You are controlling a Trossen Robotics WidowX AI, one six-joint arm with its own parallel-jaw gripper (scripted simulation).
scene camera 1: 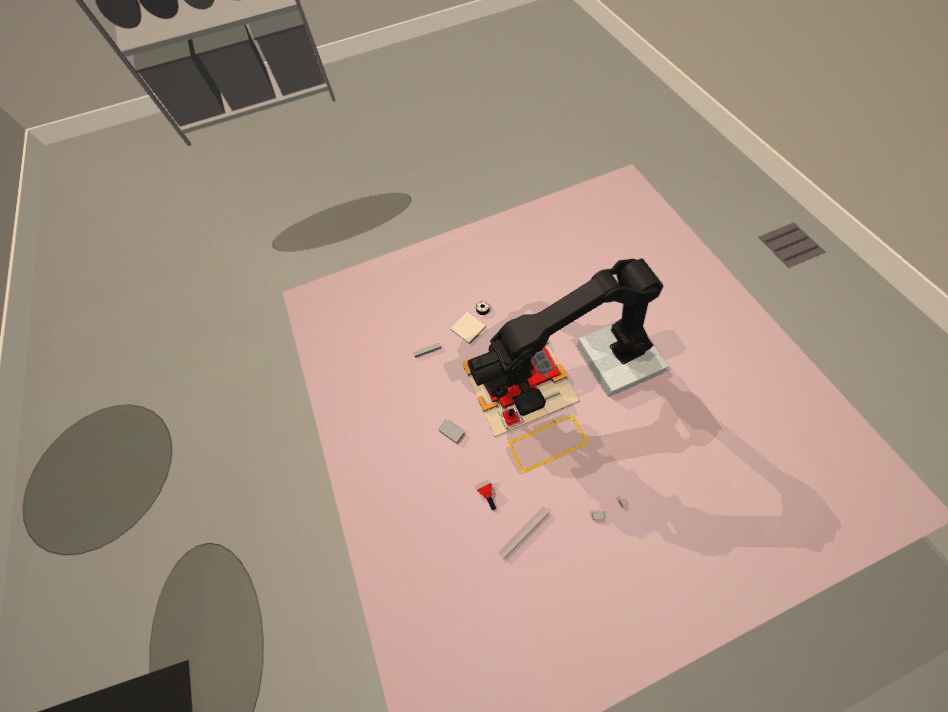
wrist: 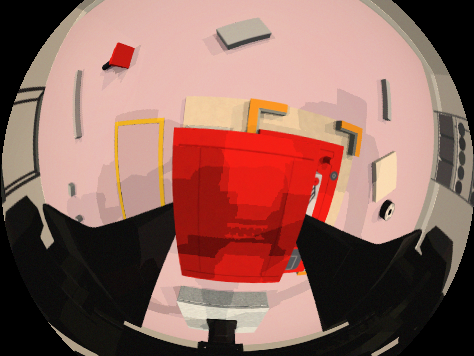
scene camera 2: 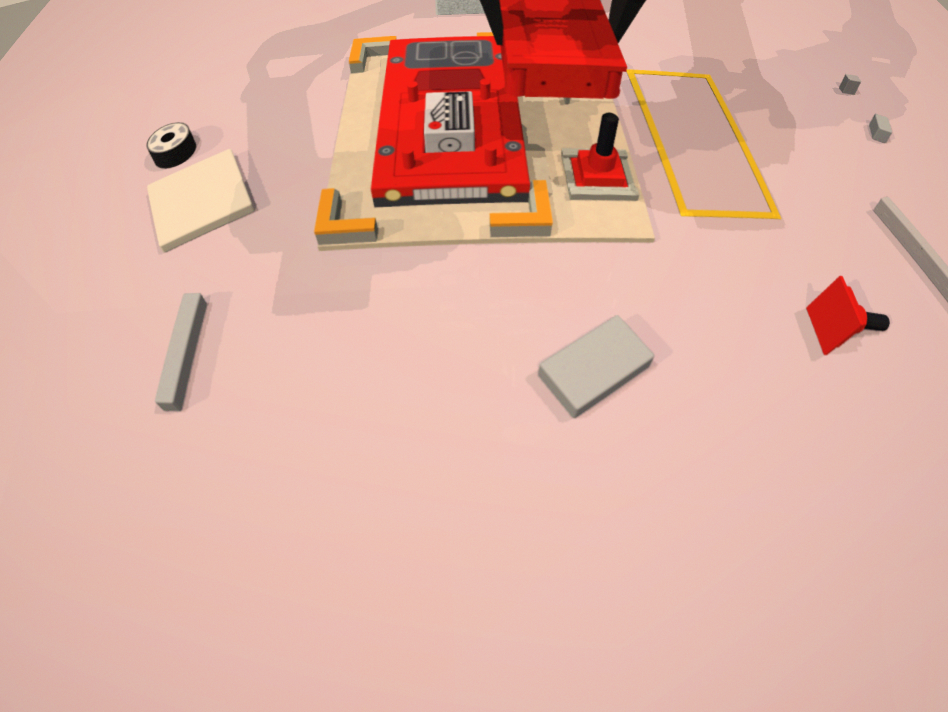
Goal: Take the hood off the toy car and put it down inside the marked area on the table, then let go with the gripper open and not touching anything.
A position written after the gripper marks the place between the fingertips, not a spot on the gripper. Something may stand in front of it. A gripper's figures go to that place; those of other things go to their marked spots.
Scene:
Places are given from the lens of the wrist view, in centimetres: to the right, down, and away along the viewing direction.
gripper (wrist: 238, 215): 0, 2, 10
red hood (wrist: 239, 199): 0, 1, 8

